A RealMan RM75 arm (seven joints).
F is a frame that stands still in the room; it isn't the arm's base.
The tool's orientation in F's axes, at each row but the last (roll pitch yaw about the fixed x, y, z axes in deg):
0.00 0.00 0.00
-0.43 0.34 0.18
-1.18 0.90 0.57
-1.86 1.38 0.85
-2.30 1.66 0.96
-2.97 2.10 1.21
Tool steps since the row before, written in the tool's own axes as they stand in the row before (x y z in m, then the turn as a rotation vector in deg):
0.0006 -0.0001 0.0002 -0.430 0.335 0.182
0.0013 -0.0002 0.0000 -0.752 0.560 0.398
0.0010 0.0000 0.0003 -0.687 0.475 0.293
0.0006 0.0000 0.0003 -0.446 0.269 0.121
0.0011 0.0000 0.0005 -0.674 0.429 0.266
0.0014 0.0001 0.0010 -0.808 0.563 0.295
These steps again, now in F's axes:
0.0006 -0.0001 0.0002 -0.430 0.335 0.182
0.0013 -0.0002 0.0000 -0.751 0.561 0.398
0.0010 0.0000 0.0003 -0.687 0.474 0.294
0.0006 0.0000 0.0003 -0.447 0.266 0.123
0.0011 0.0000 0.0005 -0.674 0.428 0.268
0.0014 0.0002 0.0009 -0.810 0.561 0.295

